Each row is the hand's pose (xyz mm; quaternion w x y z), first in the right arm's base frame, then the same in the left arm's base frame.
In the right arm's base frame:
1: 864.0 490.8 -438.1 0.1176 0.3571 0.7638 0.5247
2: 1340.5 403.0 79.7 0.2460 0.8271 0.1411 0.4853
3: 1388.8 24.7 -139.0 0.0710 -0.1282 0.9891 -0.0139
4: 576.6 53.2 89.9 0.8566 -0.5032 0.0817 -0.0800
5: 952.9 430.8 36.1 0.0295 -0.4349 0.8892 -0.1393
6: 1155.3 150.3 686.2 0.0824 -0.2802 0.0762 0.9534
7: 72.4 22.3 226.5 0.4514 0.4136 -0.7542 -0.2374
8: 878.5 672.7 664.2 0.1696 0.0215 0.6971 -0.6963
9: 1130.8 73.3 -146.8 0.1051 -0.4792 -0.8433 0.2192
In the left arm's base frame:
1: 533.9 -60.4 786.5 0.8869 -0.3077 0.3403 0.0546
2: 99.0 480.4 640.6 0.6398 -0.2691 -0.0084 0.7199
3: -164.2 230.1 888.3 0.7653 0.0416 0.2281 -0.6005
4: 69.8 -257.8 240.1 0.0547 -0.4880 -0.6655 -0.5621
5: 278.3 186.7 454.8 0.5087 0.0675 0.2038 -0.8337
6: -271.6 486.2 67.3 0.0461 -0.8920 0.4497 -0.0052
7: 175.3 -587.3 -152.4 0.3112 -0.0130 0.7414 -0.5944
8: 285.1 531.5 -127.9 0.5577 0.5642 -0.2847 -0.5382
9: -26.7 59.1 744.0 0.8726 0.4528 0.1683 -0.0721

